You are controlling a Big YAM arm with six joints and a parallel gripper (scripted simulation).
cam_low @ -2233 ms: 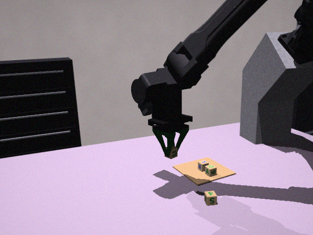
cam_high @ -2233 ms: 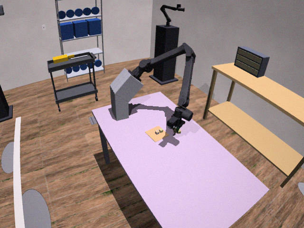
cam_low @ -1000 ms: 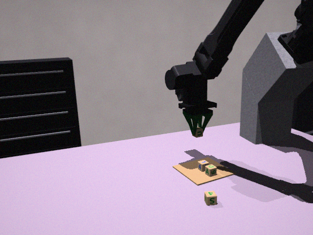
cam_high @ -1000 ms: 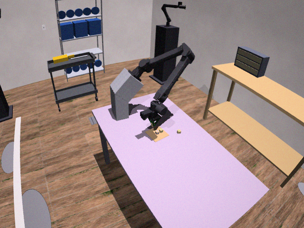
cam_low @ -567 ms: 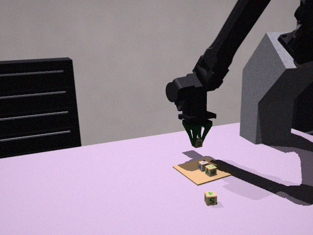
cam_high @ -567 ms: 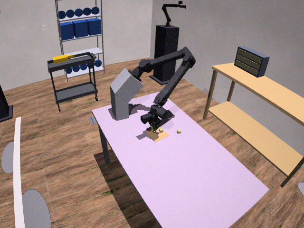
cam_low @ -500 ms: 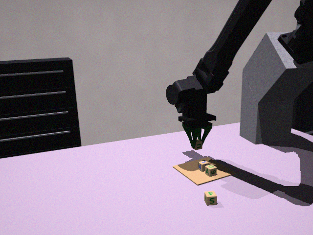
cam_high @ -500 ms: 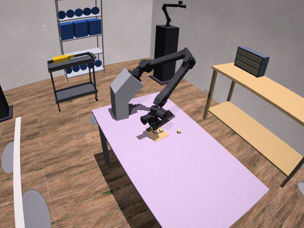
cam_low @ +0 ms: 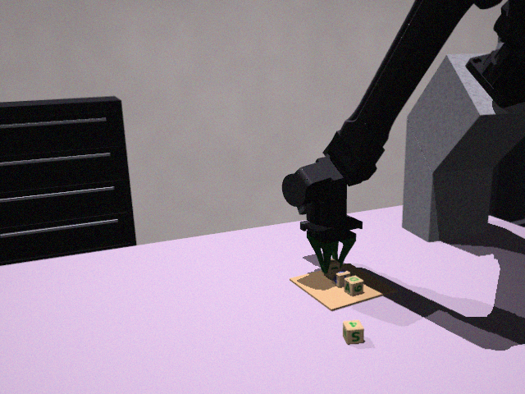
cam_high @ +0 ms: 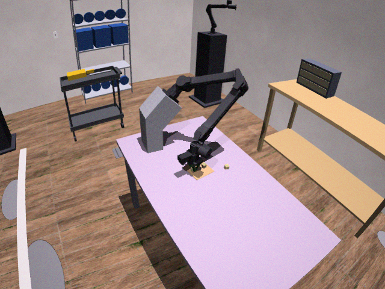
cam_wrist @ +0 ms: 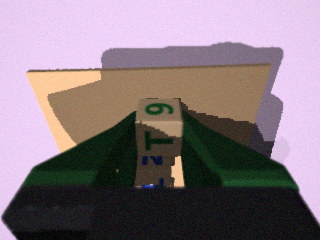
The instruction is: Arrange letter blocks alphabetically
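My gripper is now right at the T block. The rest, counted from my hand: D block 80 mm to the left; L block 40 mm to the left; tan mat 40 mm to the left, 20 mm below.
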